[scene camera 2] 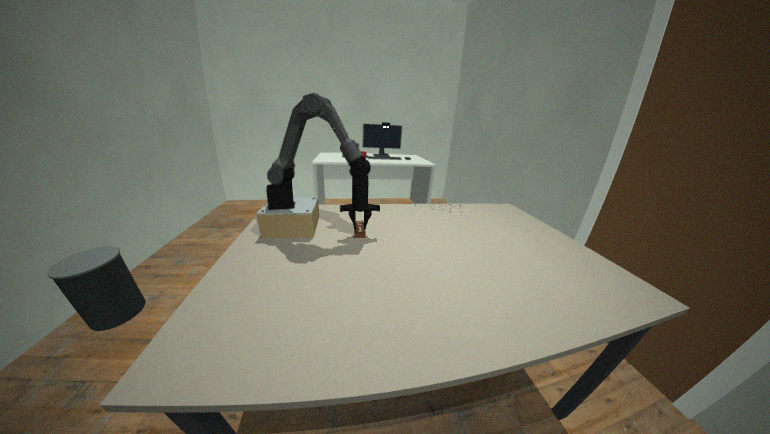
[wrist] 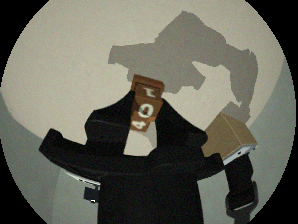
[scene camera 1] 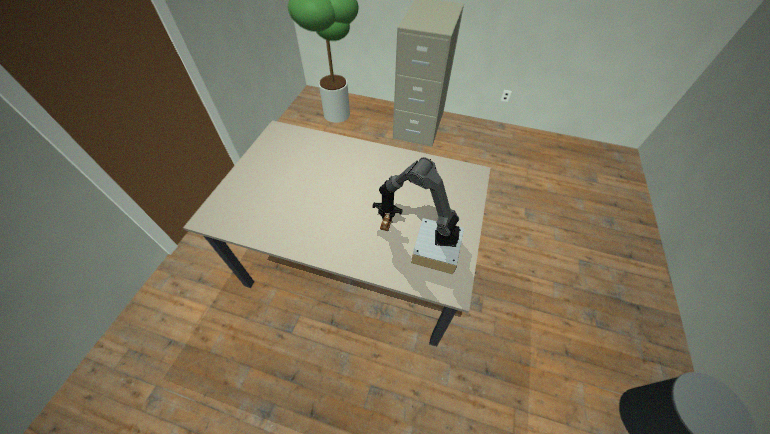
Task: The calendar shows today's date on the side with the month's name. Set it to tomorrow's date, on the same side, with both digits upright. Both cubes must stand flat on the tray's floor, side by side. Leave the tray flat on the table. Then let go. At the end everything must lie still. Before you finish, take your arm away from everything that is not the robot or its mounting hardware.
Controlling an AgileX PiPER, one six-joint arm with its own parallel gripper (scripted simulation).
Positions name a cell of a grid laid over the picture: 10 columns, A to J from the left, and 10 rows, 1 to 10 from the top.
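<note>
I can see my own gripper (wrist: E5), and I can see a wooden digit cube (wrist: E5) too.
</note>
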